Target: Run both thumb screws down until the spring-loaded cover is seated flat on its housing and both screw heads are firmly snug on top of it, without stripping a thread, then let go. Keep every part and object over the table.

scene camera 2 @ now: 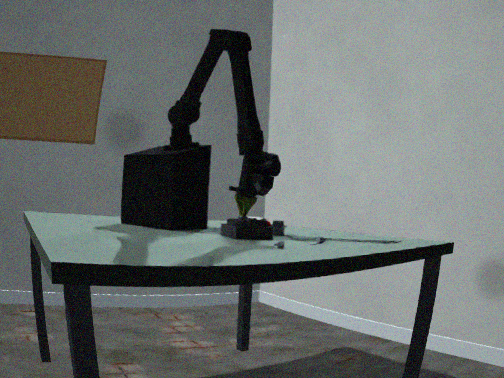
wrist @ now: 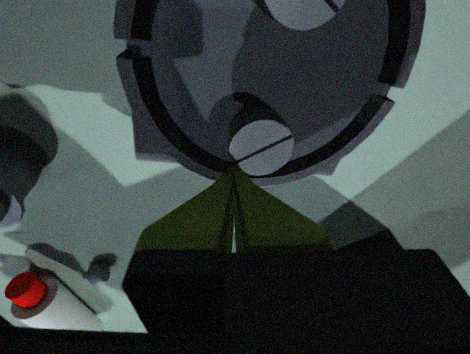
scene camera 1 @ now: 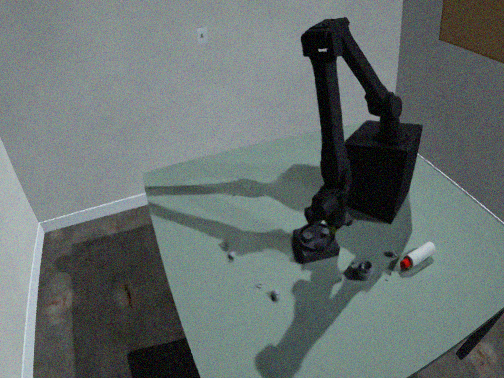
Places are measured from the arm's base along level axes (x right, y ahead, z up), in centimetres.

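Pixels of known places: gripper, fingertip midpoint: [scene camera 2: 242, 219] [wrist: 233, 176] [scene camera 1: 333, 233]; arm's base, origin of the base link: [scene camera 2: 181, 148] [scene camera 1: 391, 138].
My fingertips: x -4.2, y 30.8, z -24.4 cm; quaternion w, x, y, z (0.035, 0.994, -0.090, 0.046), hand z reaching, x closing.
Observation:
For each thing: its middle in the pictures, then the offset to it from my fingertips. "spot": a spot on its surface instead. Level surfaces: height alone.
- dark housing, body centre: [wrist: 262, 56] [scene camera 2: 246, 228] [scene camera 1: 316, 241] dx +2.7, dy +5.0, dz -2.8 cm
- thumb screw head, surface spot: [wrist: 261, 148] spot: dx +1.6, dy +2.2, dz +1.0 cm
- white cylinder with a red end, body centre: [wrist: 57, 313] [scene camera 1: 417, 256] dx -25.5, dy -18.5, dz -3.1 cm
- table, its level: dz -5.6 cm
- small dark round part, body centre: [scene camera 1: 365, 270] [scene camera 2: 278, 227] dx -17.5, dy +0.6, dz -3.1 cm
The dark housing [scene camera 1: 316, 254] [scene camera 2: 248, 230] stands on the table. In the wrist view its round cover [wrist: 310, 85] lies inside a raised dark ring with gaps. One thumb screw head [wrist: 261, 148], pale with a slot, is near the ring's lower edge. The other screw head [wrist: 304, 11] is higher and partly cut off at the top of the view. My gripper [wrist: 233, 176] [scene camera 2: 243, 216] is shut and empty, its green fingertips together just beside the lower-left edge of the nearer screw head. How far each screw is run down, I cannot tell.
A white cylinder with a red end [scene camera 1: 420, 255] [wrist: 60, 305] lies on the table [scene camera 1: 400, 320]. A small dark round part [scene camera 1: 359, 270] [wrist: 22, 135] stands between it and the housing. Small dark pieces [scene camera 1: 273, 296] [scene camera 1: 230, 256] lie on the table's other side.

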